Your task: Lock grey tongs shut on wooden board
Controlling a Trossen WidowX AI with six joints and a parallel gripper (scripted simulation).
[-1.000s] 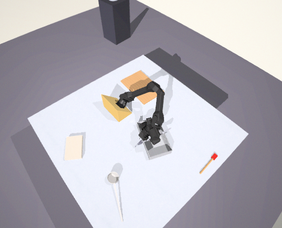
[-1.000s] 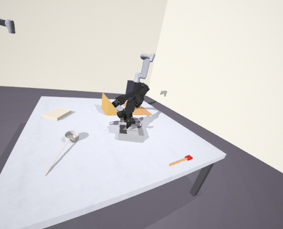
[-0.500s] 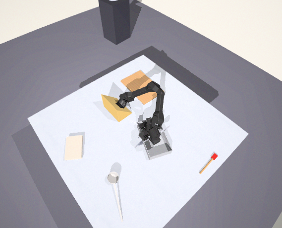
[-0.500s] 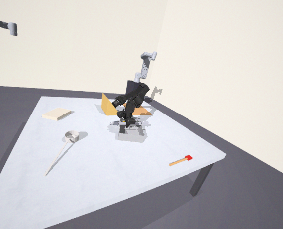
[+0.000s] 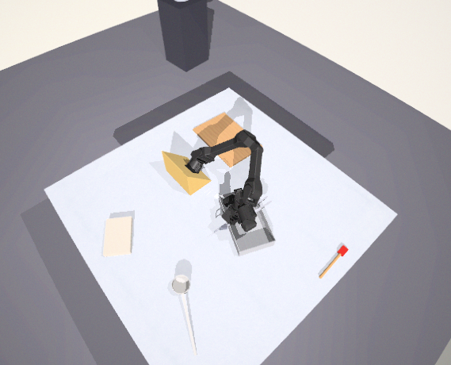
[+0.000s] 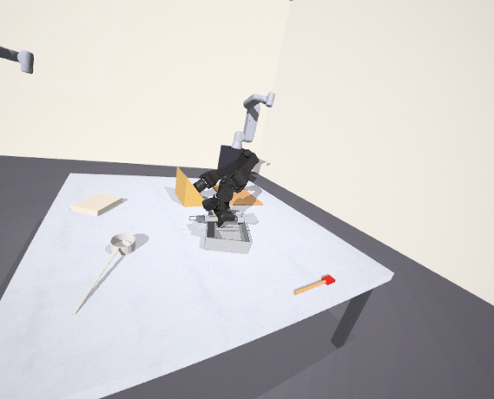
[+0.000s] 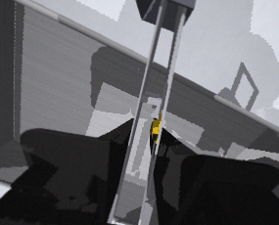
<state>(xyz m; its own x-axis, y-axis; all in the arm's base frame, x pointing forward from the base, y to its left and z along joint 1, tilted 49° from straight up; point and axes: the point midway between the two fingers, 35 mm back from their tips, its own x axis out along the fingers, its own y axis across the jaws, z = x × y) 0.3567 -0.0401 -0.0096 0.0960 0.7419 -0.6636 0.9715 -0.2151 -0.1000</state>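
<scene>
Now: gripper tip 20 mm short of the grey roasting tin and 30 mm to the right of it. The rest, counted from my gripper tip: cream block: 350 mm behind, 440 mm to the right, 20 mm below; then wooden board: 420 mm behind, 360 mm to the left, 20 mm below.
</scene>
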